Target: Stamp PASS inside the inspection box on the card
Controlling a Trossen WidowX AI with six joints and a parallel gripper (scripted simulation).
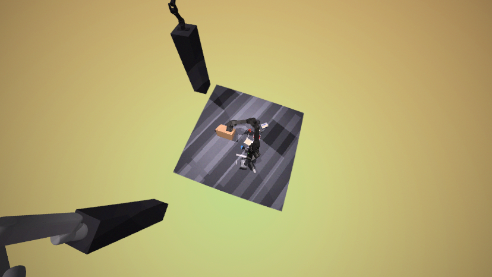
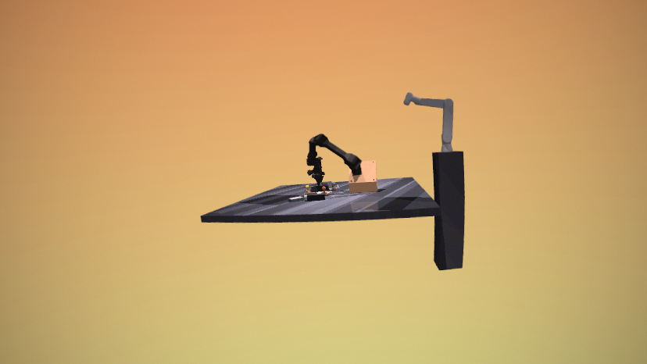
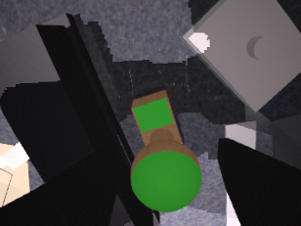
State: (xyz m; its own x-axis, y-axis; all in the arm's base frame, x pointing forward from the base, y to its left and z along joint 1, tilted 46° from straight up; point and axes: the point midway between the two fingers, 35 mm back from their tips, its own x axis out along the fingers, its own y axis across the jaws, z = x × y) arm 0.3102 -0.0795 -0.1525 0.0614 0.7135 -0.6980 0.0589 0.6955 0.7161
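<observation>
My gripper tip is 2 cm above the green-topped stamp. From my gripper tip the other things lie so: grey block (4 cm to the right, 4 cm ahead, 2 cm below); blue stamp (12 cm behind, 5 cm to the left, 2 cm below); dark flat slab (4 cm to the left, 2 cm below, 1 cm behind).
</observation>
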